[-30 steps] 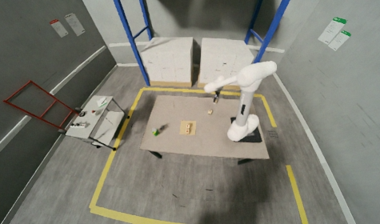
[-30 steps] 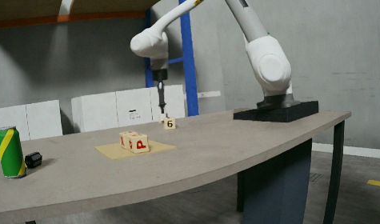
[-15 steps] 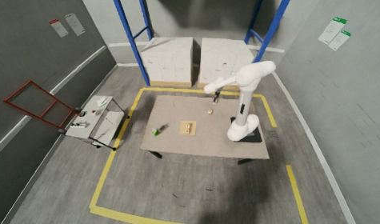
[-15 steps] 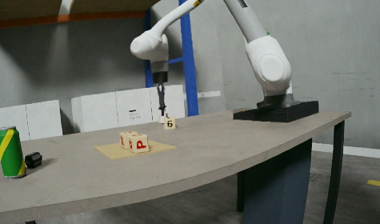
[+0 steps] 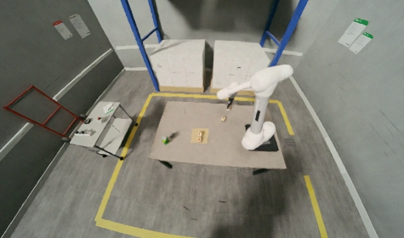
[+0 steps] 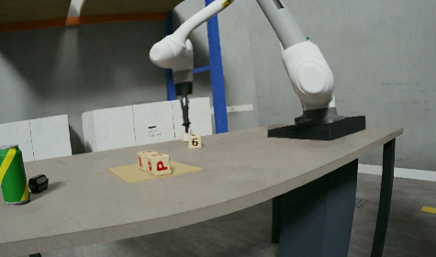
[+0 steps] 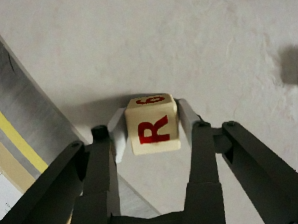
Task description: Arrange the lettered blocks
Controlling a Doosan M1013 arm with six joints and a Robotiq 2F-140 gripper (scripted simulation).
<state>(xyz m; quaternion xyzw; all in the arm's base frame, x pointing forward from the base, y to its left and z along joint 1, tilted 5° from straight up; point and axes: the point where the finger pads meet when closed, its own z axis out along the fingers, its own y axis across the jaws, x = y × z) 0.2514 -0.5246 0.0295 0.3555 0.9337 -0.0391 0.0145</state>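
My gripper is now 10 mm above the block. Round my hand: tan mat 460 mm ahead, 370 mm to the left, 30 mm below; then small black object 780 mm ahead, 330 mm to the left, 10 mm below; then yellow can 860 mm ahead, 410 mm to the left, 30 mm above.
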